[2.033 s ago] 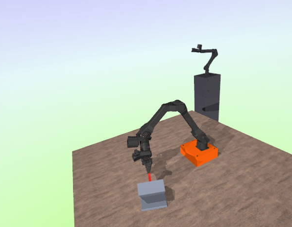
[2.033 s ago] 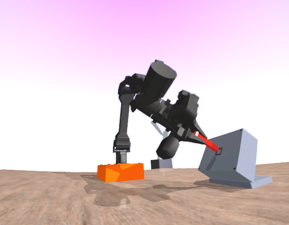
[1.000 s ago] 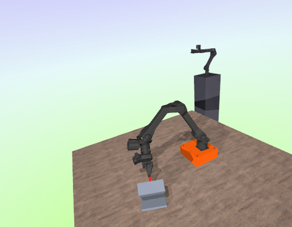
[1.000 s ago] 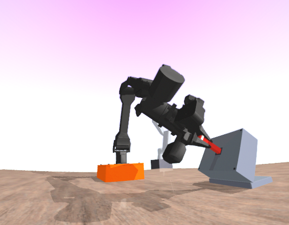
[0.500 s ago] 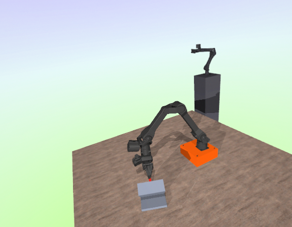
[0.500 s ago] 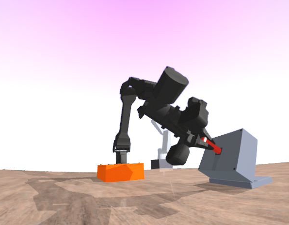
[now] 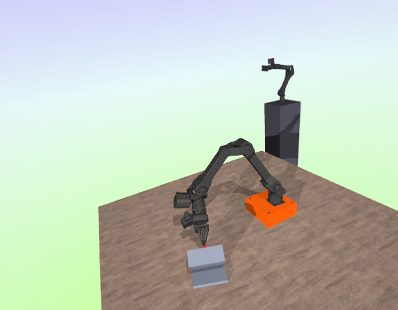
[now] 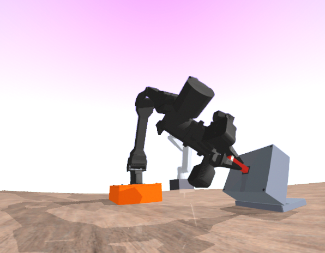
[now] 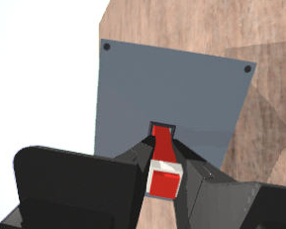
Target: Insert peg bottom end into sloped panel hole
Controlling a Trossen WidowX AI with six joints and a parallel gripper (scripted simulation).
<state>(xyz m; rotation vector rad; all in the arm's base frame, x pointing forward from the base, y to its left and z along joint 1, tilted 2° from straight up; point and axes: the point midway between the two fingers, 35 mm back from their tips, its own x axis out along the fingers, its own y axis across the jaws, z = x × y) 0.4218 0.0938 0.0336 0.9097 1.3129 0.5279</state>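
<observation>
The red square peg is 10 mm behind my gripper tip, 10 mm to the right of it and 10 mm above it. Also, from my gripper tip: sloped grey panel: 10 mm ahead, 40 mm to the left, 20 mm below.
</observation>
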